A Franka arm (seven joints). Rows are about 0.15 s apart.
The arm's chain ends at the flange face. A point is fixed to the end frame.
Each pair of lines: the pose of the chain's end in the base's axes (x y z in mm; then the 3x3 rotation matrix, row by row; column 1 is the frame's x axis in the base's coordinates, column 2 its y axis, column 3 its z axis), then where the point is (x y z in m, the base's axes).
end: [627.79, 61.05, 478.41], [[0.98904, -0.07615, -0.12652], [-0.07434, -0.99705, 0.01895], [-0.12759, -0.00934, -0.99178]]
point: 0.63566 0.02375 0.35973
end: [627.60, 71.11, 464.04], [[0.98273, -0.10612, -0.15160], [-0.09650, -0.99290, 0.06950], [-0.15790, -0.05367, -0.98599]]
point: 0.63127 0.03926 0.34358
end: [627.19, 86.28, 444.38], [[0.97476, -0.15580, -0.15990], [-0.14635, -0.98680, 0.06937], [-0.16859, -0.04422, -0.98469]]
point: 0.62782 0.05336 0.32416
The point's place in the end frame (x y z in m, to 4 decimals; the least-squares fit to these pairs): 0.0257 0.0377 0.1160
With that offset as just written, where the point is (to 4 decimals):
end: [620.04, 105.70, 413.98], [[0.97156, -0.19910, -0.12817], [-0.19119, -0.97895, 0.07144], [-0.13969, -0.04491, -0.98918]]
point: 0.6226 0.0722 0.2940
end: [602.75, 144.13, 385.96], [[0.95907, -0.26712, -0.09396], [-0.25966, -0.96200, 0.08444], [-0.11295, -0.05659, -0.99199]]
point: 0.6064 0.1110 0.2659
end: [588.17, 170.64, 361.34], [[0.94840, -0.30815, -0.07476], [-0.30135, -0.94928, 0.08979], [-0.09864, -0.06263, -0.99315]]
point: 0.5923 0.1375 0.2412
